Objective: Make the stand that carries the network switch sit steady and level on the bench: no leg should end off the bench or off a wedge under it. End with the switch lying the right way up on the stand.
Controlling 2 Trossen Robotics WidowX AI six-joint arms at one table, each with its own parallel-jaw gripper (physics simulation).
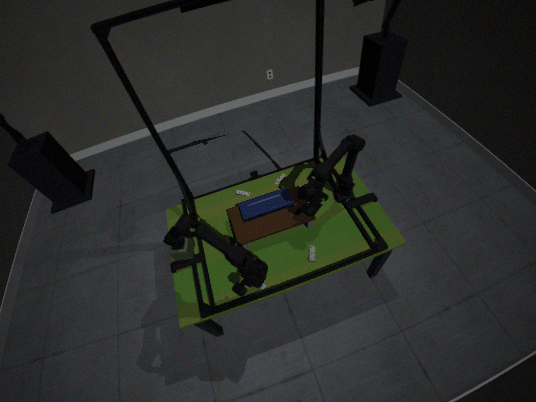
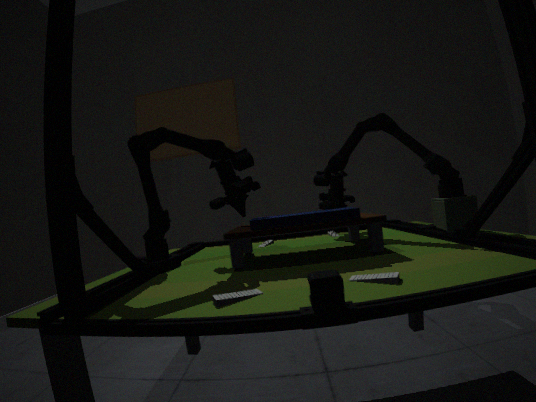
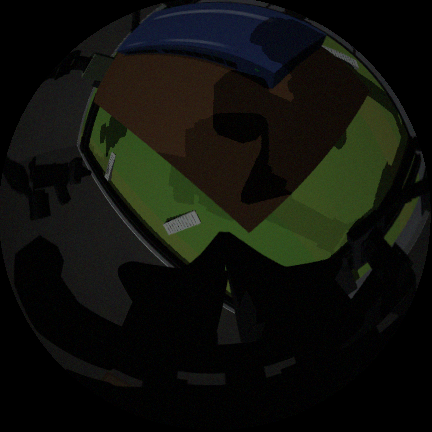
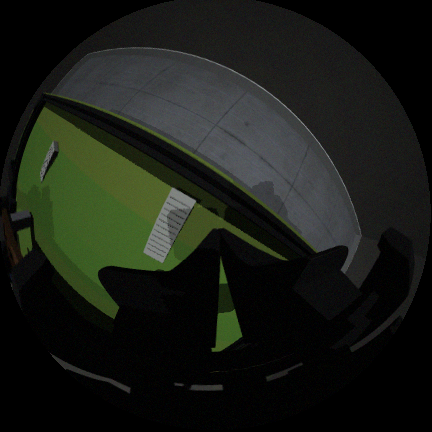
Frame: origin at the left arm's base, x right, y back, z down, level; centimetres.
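Seen in the pictures: left gripper, fingertip midpoint: (image 1: 312, 216) (image 2: 244, 216) (image 3: 223, 236); right gripper, fingertip midpoint: (image 1: 254, 286) (image 3: 90, 172) (image 4: 217, 233); left arm's base, origin of the base link: (image 1: 344, 191) (image 2: 157, 258) (image 3: 370, 245); right arm's base, origin of the base link: (image 1: 178, 243) (image 2: 452, 197).
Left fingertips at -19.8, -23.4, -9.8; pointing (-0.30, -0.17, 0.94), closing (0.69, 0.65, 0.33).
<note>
Pixels of each thing's top centre, then the offset from my left fingertips to it, as dx, dy, dz. Level surfaces: height alone.
- blue network switch, middle of its top: (image 2: 302, 213) (image 1: 266, 202) +13.1, -22.7, +0.3
- green bench, its level: dz +13.2
- grey ribbed wedge, middle of its top: (image 4: 164, 230) (image 3: 107, 166) (image 1: 260, 280) -25.1, -30.3, +12.0
A blue network switch (image 1: 266, 204) (image 2: 306, 217) (image 3: 217, 36) lies flat on a brown stand (image 1: 266, 228) (image 2: 240, 249) (image 3: 160, 104) in the middle of the green bench (image 1: 342, 235) (image 2: 290, 287). My left gripper (image 1: 306, 210) (image 2: 241, 208) (image 3: 223, 236) is shut and empty, hovering just above one end of the stand. My right gripper (image 1: 242, 286) (image 2: 335, 199) (image 4: 217, 233) is shut and empty, low over the bench near its edge. A grey ribbed wedge (image 4: 169, 224) (image 1: 263, 285) lies flat right beside its fingertips, not touched.
Loose wedges lie on the bench: one (image 1: 312, 253) (image 3: 181, 222) (image 4: 49, 160) in the open, two others (image 1: 242, 192) (image 1: 280, 179) (image 2: 374, 276) (image 2: 236, 295) on the stand's far side. A black rail (image 1: 306, 275) frames the bench, with a black box (image 2: 326, 293) on it. Gantry posts (image 1: 318, 80) rise behind.
</note>
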